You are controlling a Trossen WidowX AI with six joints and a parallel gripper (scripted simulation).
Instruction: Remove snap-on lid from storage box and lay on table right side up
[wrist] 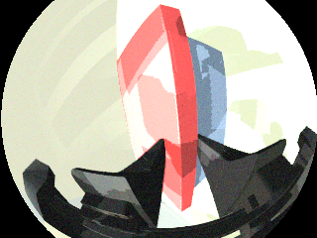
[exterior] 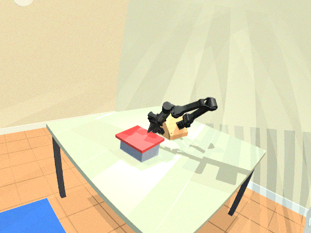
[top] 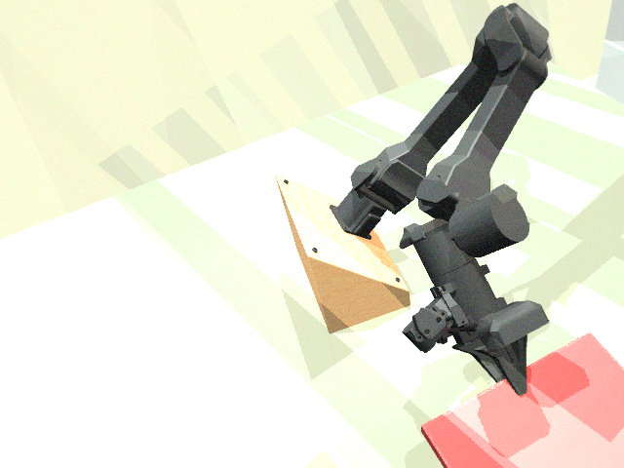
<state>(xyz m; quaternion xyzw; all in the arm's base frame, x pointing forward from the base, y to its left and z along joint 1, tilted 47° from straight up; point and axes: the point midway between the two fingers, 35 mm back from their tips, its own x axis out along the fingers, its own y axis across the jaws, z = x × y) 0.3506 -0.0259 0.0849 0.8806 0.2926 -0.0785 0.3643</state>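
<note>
My gripper tip is 80 mm short of the red lid and 10 mm to the right of it. The rest, counted from my gripper tip: storage box: 70 mm ahead, 60 mm below, 10 mm to the left.
</note>
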